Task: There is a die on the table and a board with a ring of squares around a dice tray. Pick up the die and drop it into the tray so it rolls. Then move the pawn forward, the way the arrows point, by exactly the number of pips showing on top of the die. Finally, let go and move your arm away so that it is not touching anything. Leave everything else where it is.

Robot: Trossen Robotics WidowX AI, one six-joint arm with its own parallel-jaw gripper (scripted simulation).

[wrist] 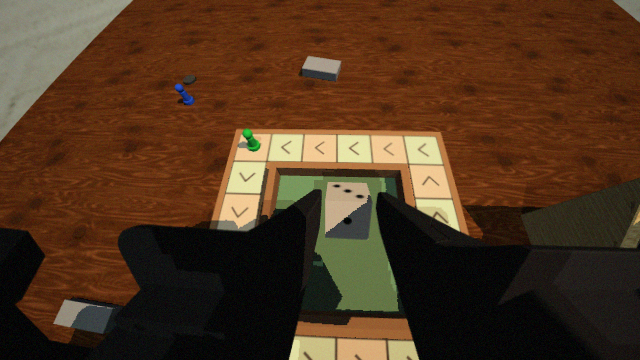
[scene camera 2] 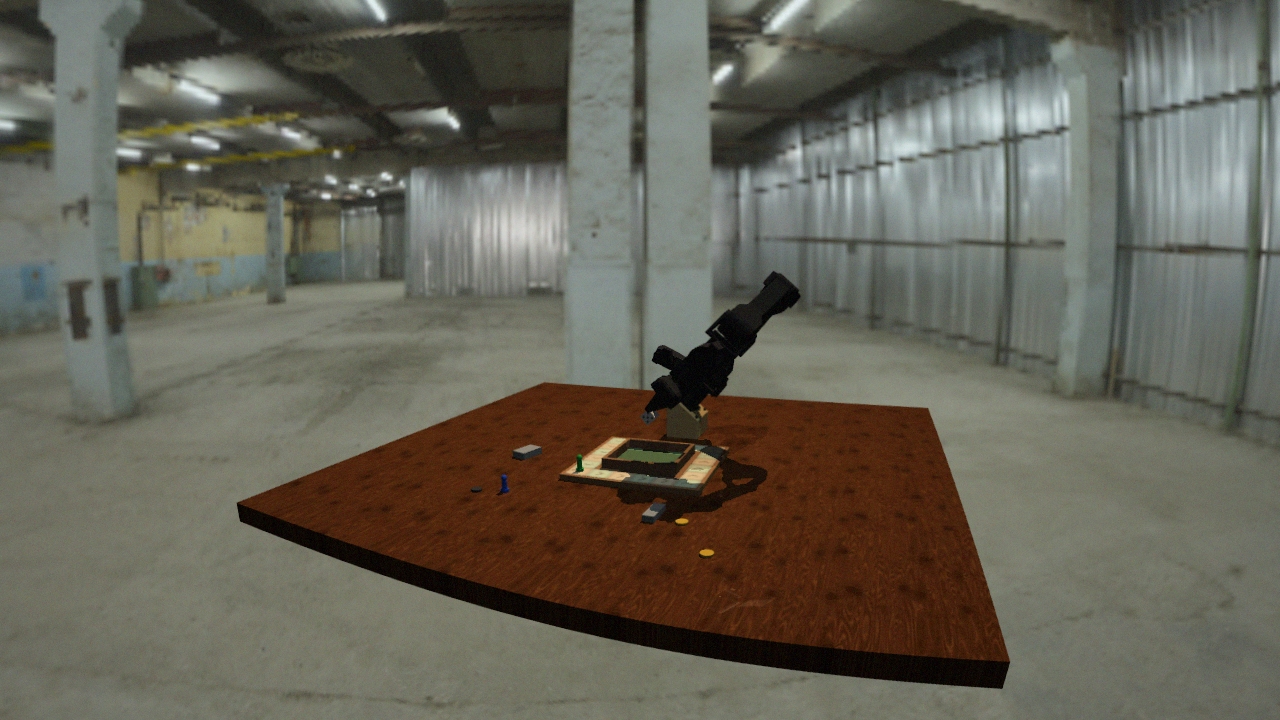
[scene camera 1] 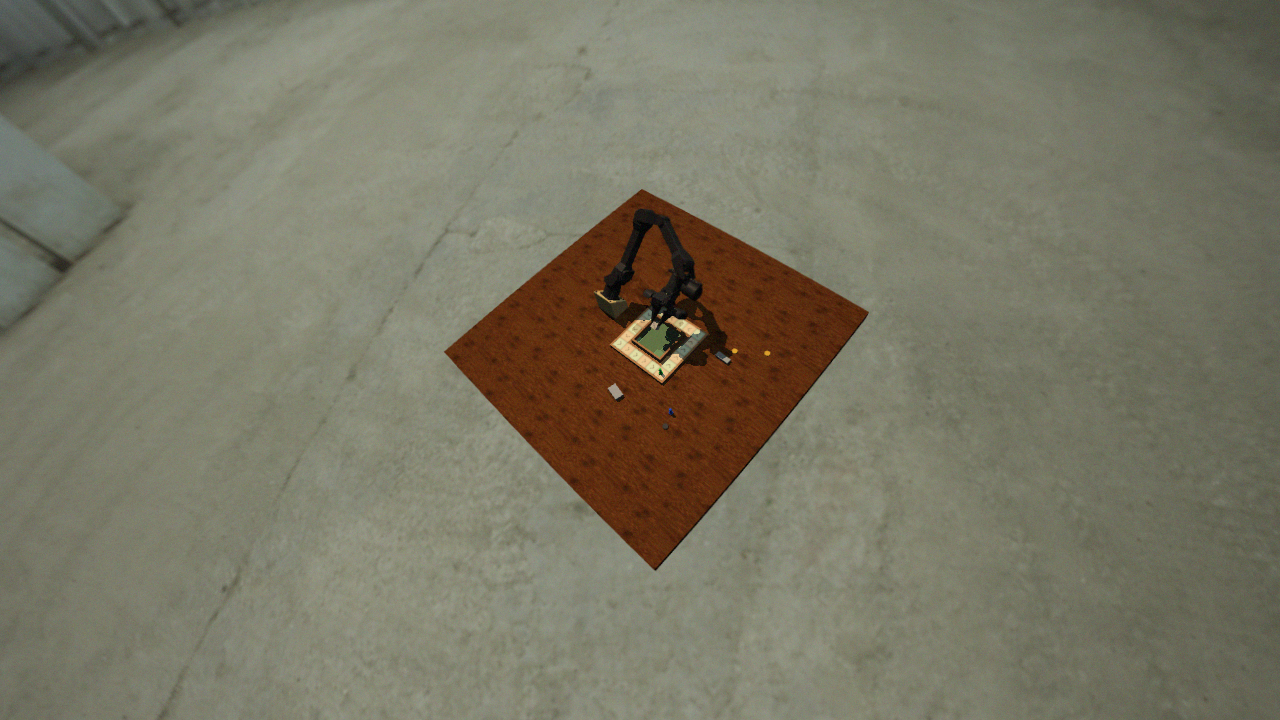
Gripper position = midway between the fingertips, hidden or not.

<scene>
In view: my gripper (scene camera 2: 649,408), a grey block (wrist: 328,69) and a grey block (wrist: 93,316).
My gripper is seen too in the wrist view (wrist: 348,198) and in scene camera 1 (scene camera 1: 655,323).
</scene>
